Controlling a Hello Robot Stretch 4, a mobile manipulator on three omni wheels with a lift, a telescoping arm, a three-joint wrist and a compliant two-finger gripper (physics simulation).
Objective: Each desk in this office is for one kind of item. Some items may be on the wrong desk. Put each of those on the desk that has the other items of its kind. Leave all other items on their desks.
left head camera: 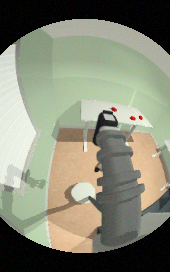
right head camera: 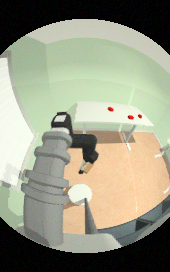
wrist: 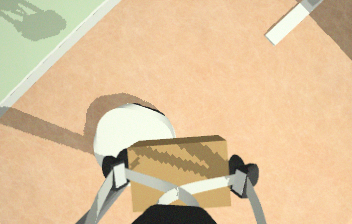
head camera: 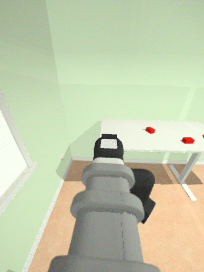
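Where they show: gripper, fingertip midpoint: (left head camera: 100, 164) (right head camera: 86, 166) (wrist: 179, 165); robot's base, link origin: (left head camera: 82, 191) (right head camera: 79, 193) (wrist: 139, 140).
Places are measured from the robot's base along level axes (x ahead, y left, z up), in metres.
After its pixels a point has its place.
Note:
A tan box (wrist: 180, 172) @(x 0.270, y -0.085, z 1.037 m) (right head camera: 88, 167) @(x 0.245, y -0.100, z 1.037 m) is held between the two fingertips of my gripper (wrist: 179, 165) @(x 0.265, y -0.088, z 0.990 m) (right head camera: 85, 167) @(x 0.265, y -0.088, z 0.990 m), which is shut on it. In the wrist view the box and gripper hang above the floor, beyond the front edge of the white desk. The white desk (head camera: 135, 142) @(x 1.019, y -0.284, z 0.922 m) (left head camera: 95, 112) @(x 1.096, y -0.143, z 0.922 m) (right head camera: 95, 114) @(x 1.076, y -0.224, z 0.922 m) stands against the green wall. Several red blocks lie on it: one (head camera: 150, 130) @(x 1.240, y -0.501, z 0.957 m) (left head camera: 114, 109) @(x 1.237, y -0.515, z 0.953 m) (right head camera: 110, 109) @(x 1.236, y -0.508, z 0.950 m) further left, one (head camera: 188, 140) @(x 1.039, y -0.828, z 0.961 m) (left head camera: 132, 118) @(x 1.035, y -0.826, z 0.951 m) (right head camera: 130, 117) @(x 1.035, y -0.829, z 0.953 m) nearer the front edge, and one (left head camera: 140, 118) @(x 1.126, y -1.126, z 0.939 m) (right head camera: 140, 116) @(x 1.129, y -1.138, z 0.957 m) further right.
A round white object (left head camera: 83, 192) @(x -0.002, y -0.007, z 0.187 m) (right head camera: 80, 194) @(x -0.008, y -0.018, z 0.187 m) (wrist: 127, 131) @(x 0.030, y 0.066, z 0.187 m) is below the arm, partly behind the box in the wrist view. A desk foot (wrist: 287, 25) @(x 1.054, y -0.054, z -0.003 m) is at the upper right there. A window with blinds (head camera: 10, 155) @(x 0.618, y 0.711, z 1.020 m) is on the left wall. Dark shelving (right head camera: 142, 225) shows at the lower right.

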